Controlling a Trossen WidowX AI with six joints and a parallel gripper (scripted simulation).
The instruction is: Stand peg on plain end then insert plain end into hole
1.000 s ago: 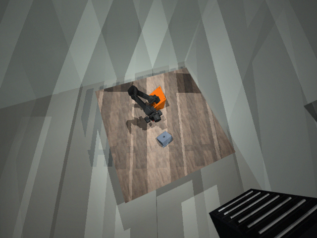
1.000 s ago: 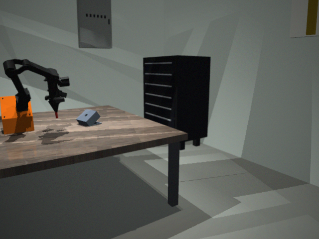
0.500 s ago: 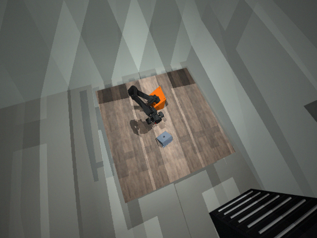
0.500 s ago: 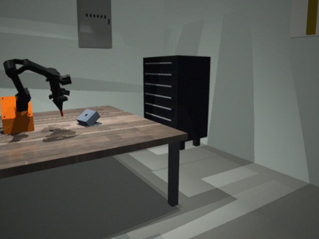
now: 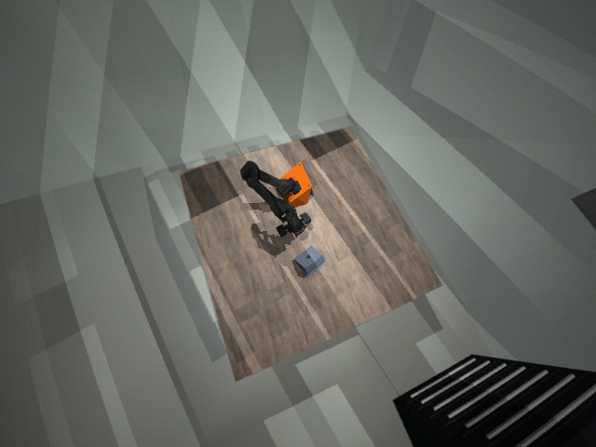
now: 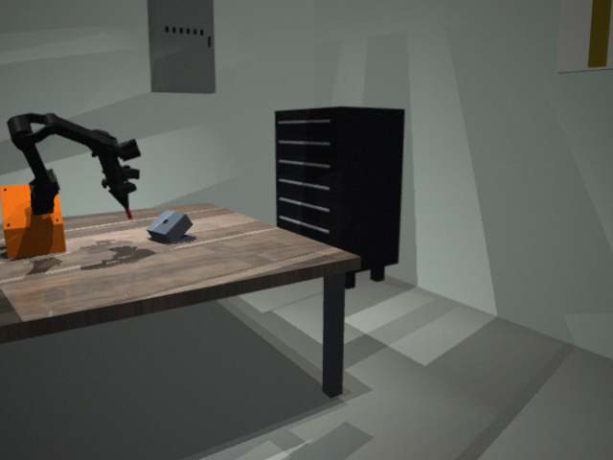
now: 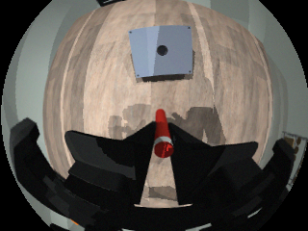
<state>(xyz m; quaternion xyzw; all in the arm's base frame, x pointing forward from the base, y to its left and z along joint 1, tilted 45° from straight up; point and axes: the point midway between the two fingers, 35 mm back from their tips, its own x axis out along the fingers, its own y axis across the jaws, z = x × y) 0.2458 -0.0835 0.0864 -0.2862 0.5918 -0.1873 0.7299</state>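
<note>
Right now my gripper tip is 160 mm short of the blue-grey sloped panel, 20 mm to the right of it and 90 mm above it. Round my gripper tip: red peg: 20 mm above.
</note>
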